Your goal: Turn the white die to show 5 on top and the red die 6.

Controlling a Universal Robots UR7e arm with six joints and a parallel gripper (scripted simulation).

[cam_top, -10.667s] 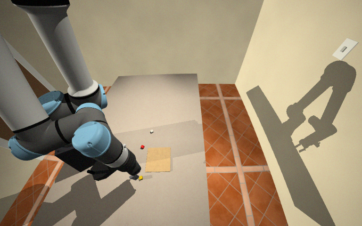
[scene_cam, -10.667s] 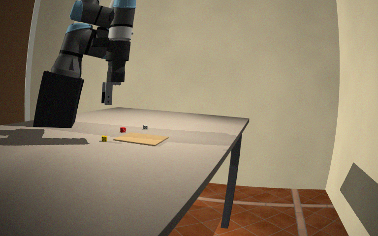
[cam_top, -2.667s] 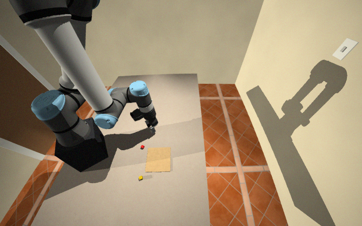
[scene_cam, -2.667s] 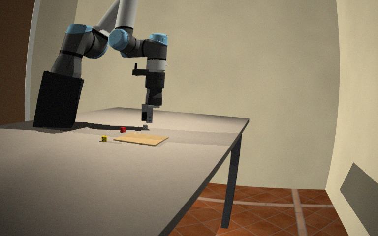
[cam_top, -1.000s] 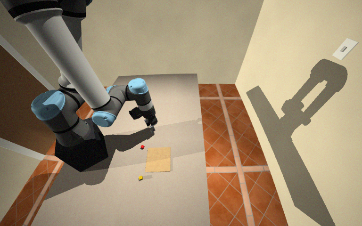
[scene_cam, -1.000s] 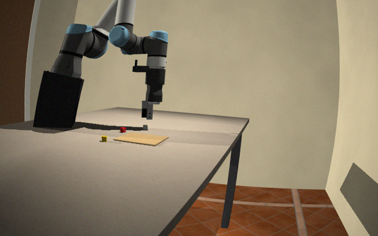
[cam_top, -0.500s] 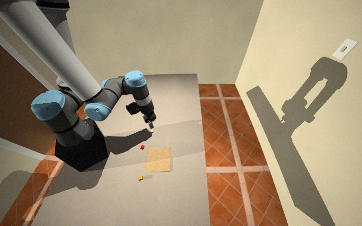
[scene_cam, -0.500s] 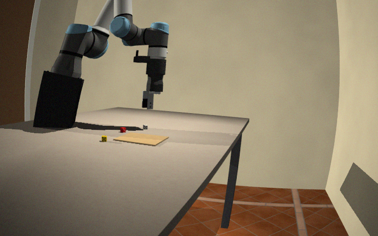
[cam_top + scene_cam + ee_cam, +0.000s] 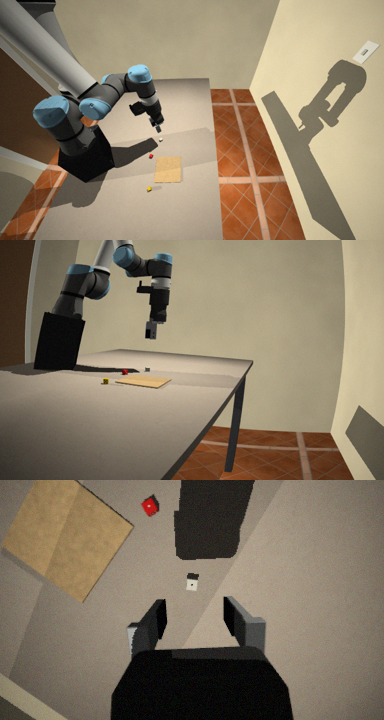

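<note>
Now: the white die 10 mm to the right of my hand and 130 mm below it. The rest, counted from my hand: yellow die 50 mm behind, 290 mm to the right, 130 mm below; then red die 60 mm behind, 110 mm to the right, 130 mm below; then tan mat 40 mm ahead, 190 mm to the right, 140 mm below.
</note>
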